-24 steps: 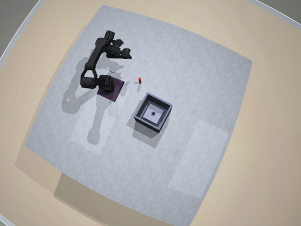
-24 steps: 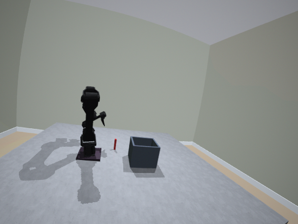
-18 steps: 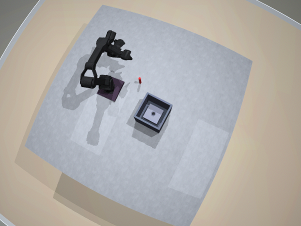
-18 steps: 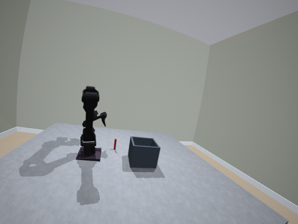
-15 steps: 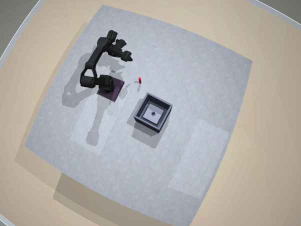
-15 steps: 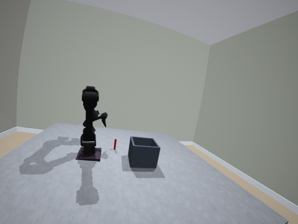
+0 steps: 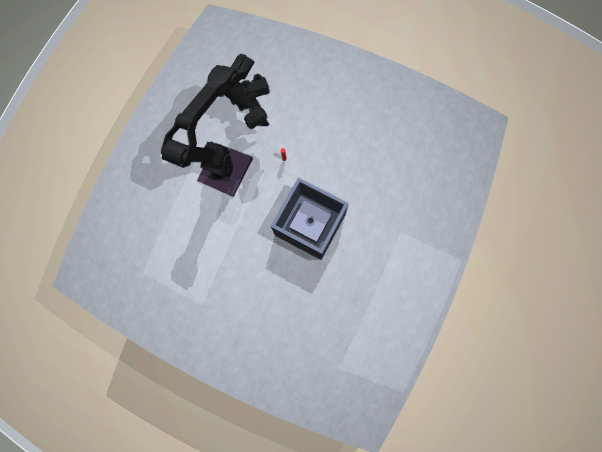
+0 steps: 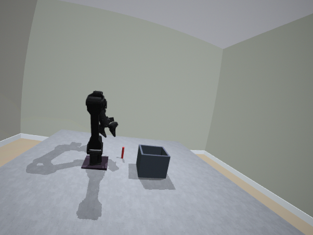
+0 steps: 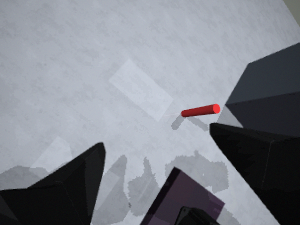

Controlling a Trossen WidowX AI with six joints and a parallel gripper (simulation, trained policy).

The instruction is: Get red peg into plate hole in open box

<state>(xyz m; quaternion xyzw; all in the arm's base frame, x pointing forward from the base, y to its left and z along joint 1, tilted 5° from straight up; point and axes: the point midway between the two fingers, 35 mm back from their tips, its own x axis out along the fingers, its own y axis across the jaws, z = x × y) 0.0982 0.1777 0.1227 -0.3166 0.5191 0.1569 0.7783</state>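
The red peg lies 9 cm to the right of my gripper tip, 8 cm below it and 8 cm ahead of it. Round my gripper tip: light grey plate 28 cm to the right, 21 cm ahead, 8 cm below.
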